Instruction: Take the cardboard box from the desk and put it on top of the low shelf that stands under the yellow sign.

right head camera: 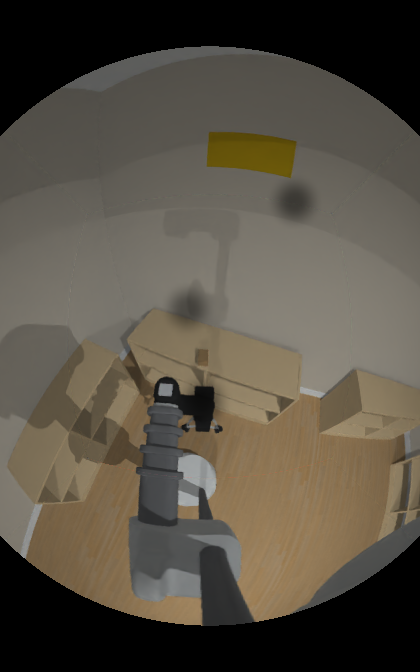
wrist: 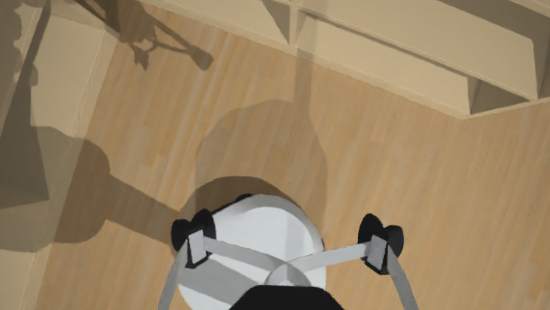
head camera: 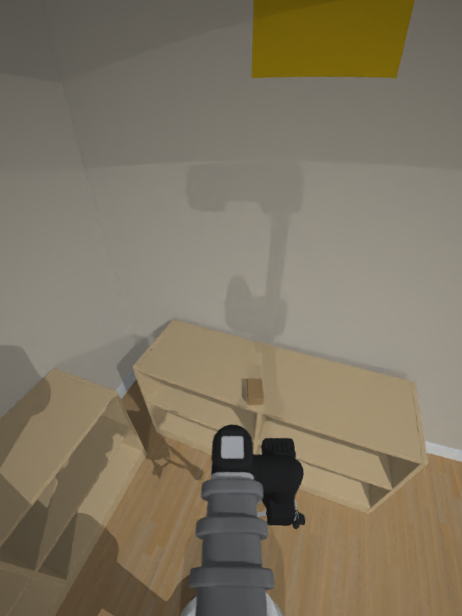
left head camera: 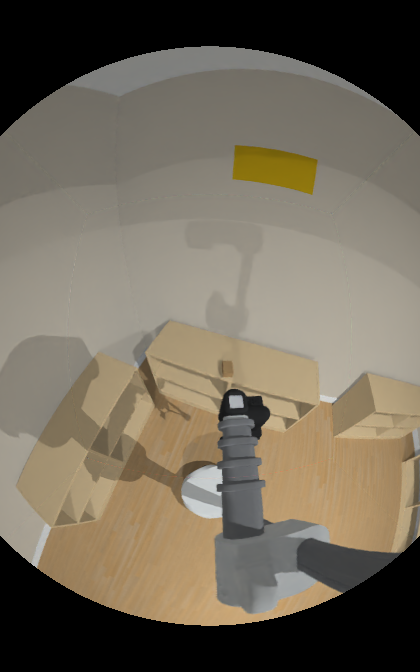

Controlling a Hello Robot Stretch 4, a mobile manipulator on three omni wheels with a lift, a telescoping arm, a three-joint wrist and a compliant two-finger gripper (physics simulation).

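Frame: origin at the robot's base, x right, y back, z down, level; metres.
Seen in the pictures: gripper, fingertip midpoint: [wrist: 286, 230].
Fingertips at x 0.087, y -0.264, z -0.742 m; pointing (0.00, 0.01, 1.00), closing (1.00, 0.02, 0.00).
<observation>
Pixels of each thing's top centre, then the offset from my fingertips to it. "pt": a spot on its surface instead. Level surfaces: height alone.
- small brown cardboard box at its top centre: [head camera: 255, 387] dz +0.109, dx +0.001, dy -0.472 m
- low shelf at its surface level: dz +0.160 m
- yellow sign at a spot on its surface: [head camera: 330, 40] pt dz -0.960, dx +0.173, dy -0.789 m
The small brown cardboard box [head camera: 255, 391] [left head camera: 227, 368] [right head camera: 202, 357] stands on top of the low shelf [head camera: 340, 387] [left head camera: 280, 365] [right head camera: 260, 357], near its front edge and about above the middle divider. The yellow sign [head camera: 330, 40] [left head camera: 274, 169] [right head camera: 251, 154] is on the wall above that shelf. My gripper [wrist: 286, 230] [right head camera: 202, 429] is open and empty, its two fingertips wide apart. It hangs above the floor and the round white base, on the near side of the shelf and apart from the box. The desk does not show. The box does not show in the wrist view.
Another low shelf unit [head camera: 55, 400] [left head camera: 65, 410] [right head camera: 55, 400] stands at the left, close to the low shelf's left end. A further shelf unit [left head camera: 352, 400] [right head camera: 342, 397] stands at the right, and part of one more shows at the right edge. The wall is right behind the low shelf.
</observation>
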